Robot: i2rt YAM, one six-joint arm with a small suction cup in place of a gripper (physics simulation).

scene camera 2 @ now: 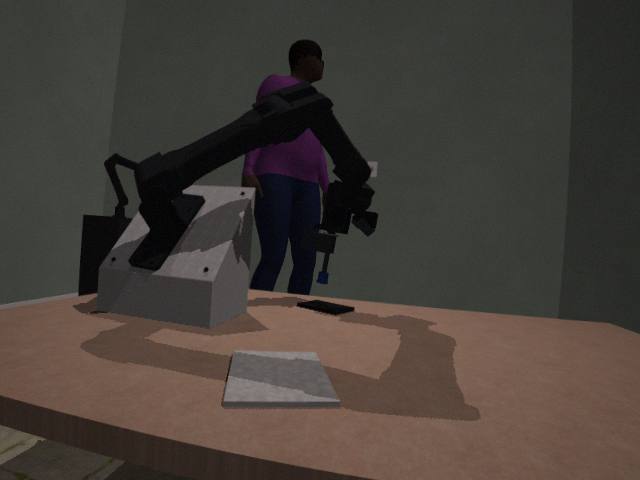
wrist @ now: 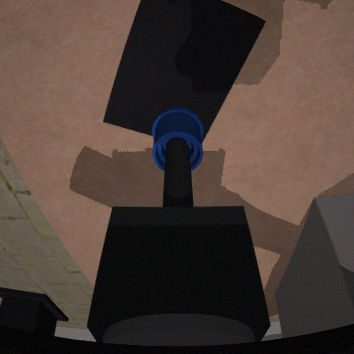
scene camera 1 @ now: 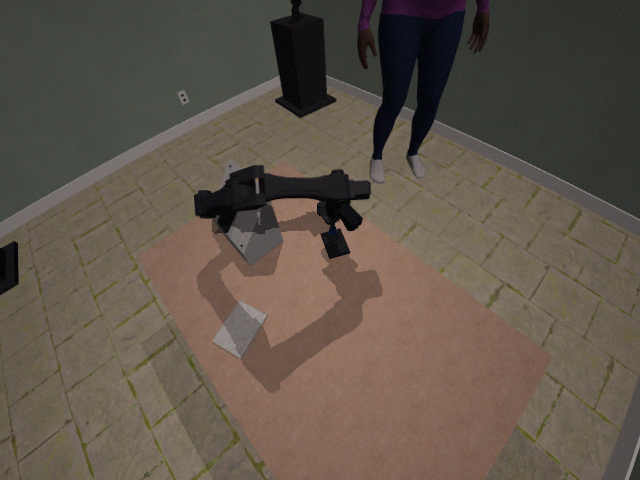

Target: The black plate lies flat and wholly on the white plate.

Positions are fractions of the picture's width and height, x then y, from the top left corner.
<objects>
white plate: scene camera 2 0.40,0.79; scene camera 1 0.37,0.70; not seen in the wrist view (out of frame)
</objects>
